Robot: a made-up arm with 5 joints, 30 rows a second.
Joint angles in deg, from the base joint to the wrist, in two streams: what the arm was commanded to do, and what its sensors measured. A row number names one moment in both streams.
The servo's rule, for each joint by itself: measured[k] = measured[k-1] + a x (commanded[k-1-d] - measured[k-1]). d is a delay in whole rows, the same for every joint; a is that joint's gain. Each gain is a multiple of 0.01, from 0.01 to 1. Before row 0 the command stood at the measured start. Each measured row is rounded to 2 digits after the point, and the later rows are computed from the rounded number. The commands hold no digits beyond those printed.
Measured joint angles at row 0:
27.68, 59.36, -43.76, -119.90, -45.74
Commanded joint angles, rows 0 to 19:
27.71, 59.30, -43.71, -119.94, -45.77
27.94, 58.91, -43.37, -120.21, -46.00
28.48, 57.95, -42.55, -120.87, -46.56
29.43, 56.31, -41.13, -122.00, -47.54
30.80, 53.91, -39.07, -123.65, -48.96
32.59, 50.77, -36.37, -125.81, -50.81
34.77, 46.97, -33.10, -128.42, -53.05
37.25, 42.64, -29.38, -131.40, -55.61
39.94, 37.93, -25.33, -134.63, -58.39
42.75, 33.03, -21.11, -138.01, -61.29
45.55, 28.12, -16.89, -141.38, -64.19
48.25, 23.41, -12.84, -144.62, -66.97
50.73, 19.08, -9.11, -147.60, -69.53
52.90, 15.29, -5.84, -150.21, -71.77
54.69, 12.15, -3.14, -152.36, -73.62
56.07, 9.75, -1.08, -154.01, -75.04
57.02, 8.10, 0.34, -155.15, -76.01
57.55, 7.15, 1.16, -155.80, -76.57
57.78, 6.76, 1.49, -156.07, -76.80
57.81, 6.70, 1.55, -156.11, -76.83
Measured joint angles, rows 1 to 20:
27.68, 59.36, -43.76, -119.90, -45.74
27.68, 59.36, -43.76, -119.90, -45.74
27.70, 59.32, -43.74, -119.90, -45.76
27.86, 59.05, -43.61, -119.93, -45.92
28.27, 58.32, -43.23, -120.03, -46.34
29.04, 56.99, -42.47, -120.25, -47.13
30.20, 54.96, -41.25, -120.62, -48.34
31.78, 52.19, -39.49, -121.19, -49.97
33.75, 48.74, -37.19, -121.99, -52.00
36.06, 44.71, -34.38, -123.03, -54.38
38.62, 40.24, -31.12, -124.31, -57.03
41.35, 35.48, -27.52, -125.82, -59.84
44.12, 30.62, -23.69, -127.53, -62.71
46.85, 25.86, -19.78, -129.41, -65.52
49.41, 21.39, -15.94, -131.41, -68.17
51.71, 17.36, -12.30, -133.48, -70.55
53.68, 13.92, -9.00, -135.56, -72.58
55.26, 11.17, -6.15, -137.59, -74.20
56.42, 9.14, -3.81, -139.52, -75.39
57.17, 7.83, -2.02, -141.31, -76.17
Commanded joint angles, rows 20 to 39:
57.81, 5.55, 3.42, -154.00, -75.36
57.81, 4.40, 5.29, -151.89, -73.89
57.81, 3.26, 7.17, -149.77, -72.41
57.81, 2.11, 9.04, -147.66, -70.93
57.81, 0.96, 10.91, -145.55, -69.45
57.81, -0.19, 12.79, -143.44, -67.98
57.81, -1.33, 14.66, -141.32, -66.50
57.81, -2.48, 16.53, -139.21, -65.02
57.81, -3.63, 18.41, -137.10, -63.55
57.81, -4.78, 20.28, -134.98, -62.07
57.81, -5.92, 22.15, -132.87, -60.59
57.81, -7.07, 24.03, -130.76, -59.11
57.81, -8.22, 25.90, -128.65, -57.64
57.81, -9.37, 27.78, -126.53, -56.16
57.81, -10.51, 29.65, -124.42, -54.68
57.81, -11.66, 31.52, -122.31, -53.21
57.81, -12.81, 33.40, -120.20, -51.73
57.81, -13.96, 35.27, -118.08, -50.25
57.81, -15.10, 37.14, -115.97, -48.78
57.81, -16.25, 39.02, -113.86, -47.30
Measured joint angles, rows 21 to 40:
57.57, 7.12, -0.76, -142.93, -76.59
57.73, 6.84, 0.07, -144.38, -76.75
57.78, 5.99, 1.28, -145.44, -75.83
57.80, 4.94, 2.72, -146.15, -74.55
57.81, 3.83, 4.32, -146.55, -73.14
57.81, 2.69, 6.02, -146.67, -71.68
57.81, 1.55, 7.78, -146.55, -70.21
57.81, 0.40, 9.58, -146.21, -68.74
57.81, -0.74, 11.41, -145.67, -67.26
57.81, -1.89, 13.25, -144.96, -65.78
57.81, -3.04, 15.11, -144.10, -64.31
57.81, -4.19, 16.97, -143.10, -62.83
57.81, -5.33, 18.83, -141.97, -61.35
57.81, -6.48, 20.70, -140.74, -59.87
57.81, -7.63, 22.57, -139.41, -58.40
57.81, -8.78, 24.45, -137.99, -56.92
57.81, -9.92, 26.32, -136.50, -55.44
57.81, -11.07, 28.19, -134.94, -53.97
57.81, -12.22, 30.07, -133.32, -52.49
57.81, -13.37, 31.94, -131.64, -51.01

